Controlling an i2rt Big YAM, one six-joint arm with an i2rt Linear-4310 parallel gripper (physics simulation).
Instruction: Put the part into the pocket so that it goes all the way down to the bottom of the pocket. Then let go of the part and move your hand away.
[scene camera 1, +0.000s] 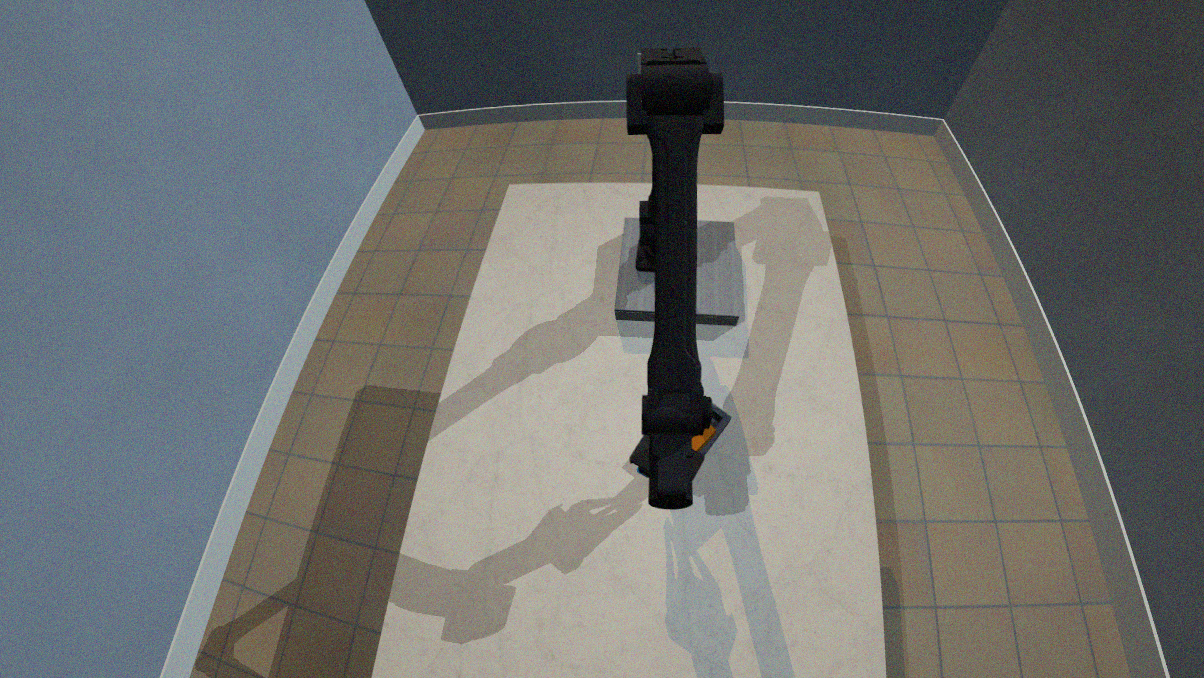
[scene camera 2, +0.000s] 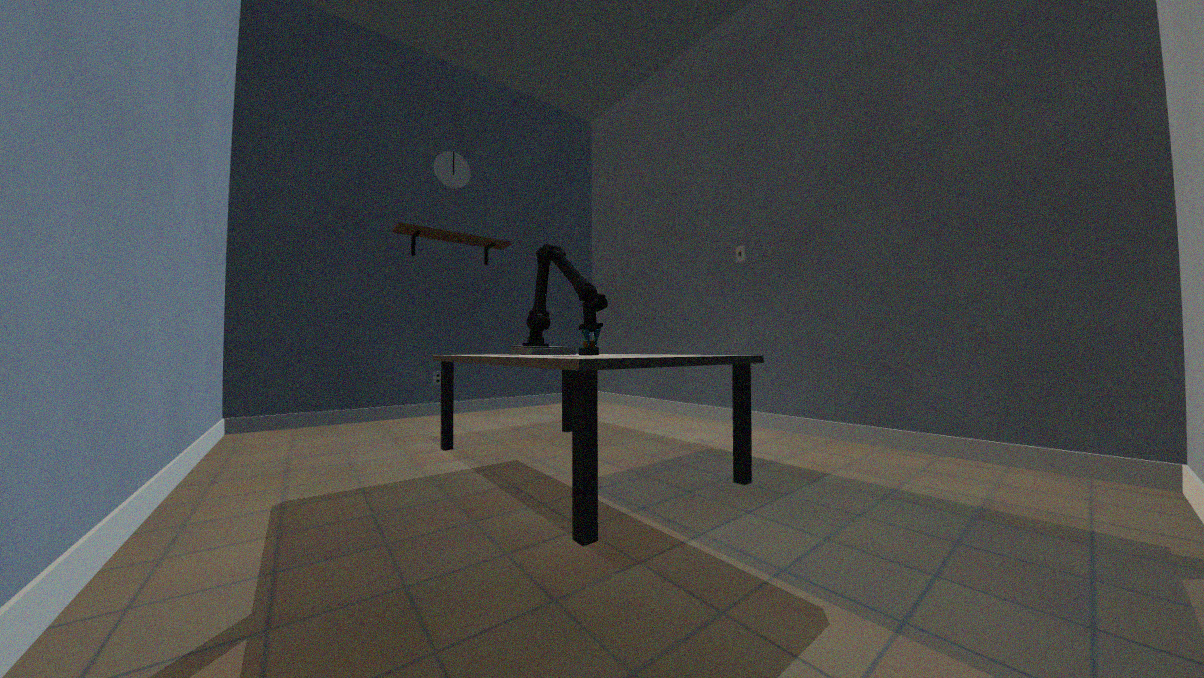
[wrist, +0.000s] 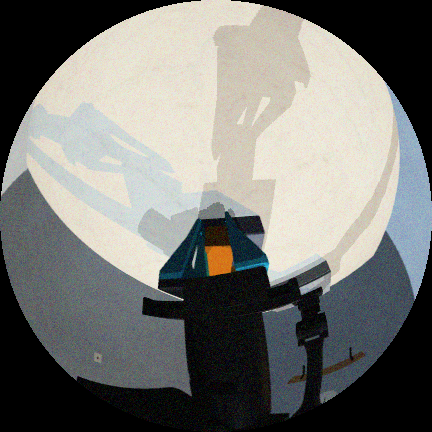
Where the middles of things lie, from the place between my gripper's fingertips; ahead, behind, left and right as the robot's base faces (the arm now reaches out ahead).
I see my gripper 70 mm past the orange part (wrist: 217, 246), 40 mm to the right of it and 10 mm below it.
